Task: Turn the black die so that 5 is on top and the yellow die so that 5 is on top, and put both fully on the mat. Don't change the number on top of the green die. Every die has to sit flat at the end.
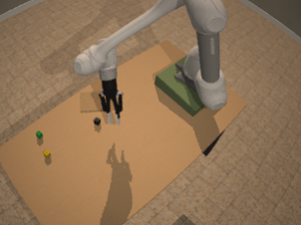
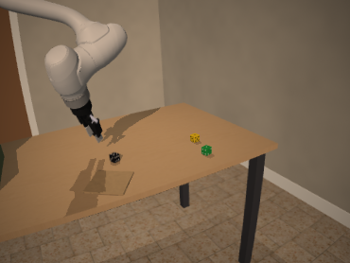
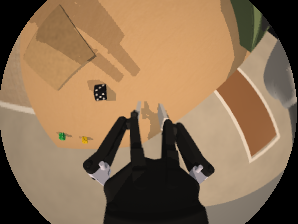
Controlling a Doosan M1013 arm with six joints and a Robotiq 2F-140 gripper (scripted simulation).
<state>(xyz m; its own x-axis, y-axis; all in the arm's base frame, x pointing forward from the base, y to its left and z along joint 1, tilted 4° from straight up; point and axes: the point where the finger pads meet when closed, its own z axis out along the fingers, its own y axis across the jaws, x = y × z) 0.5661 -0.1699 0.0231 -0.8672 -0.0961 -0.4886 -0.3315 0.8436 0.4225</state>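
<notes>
Now: the black die 9 cm to the right of my hand, 8 cm below it and 3 cm ahead of it. From my hand the other things lie so: mat: 22 cm to the right, 10 cm below, 6 cm behind; then green die: 32 cm ahead, 30 cm to the right, 8 cm below; then yellow die: 38 cm ahead, 18 cm to the right, 8 cm below.
</notes>
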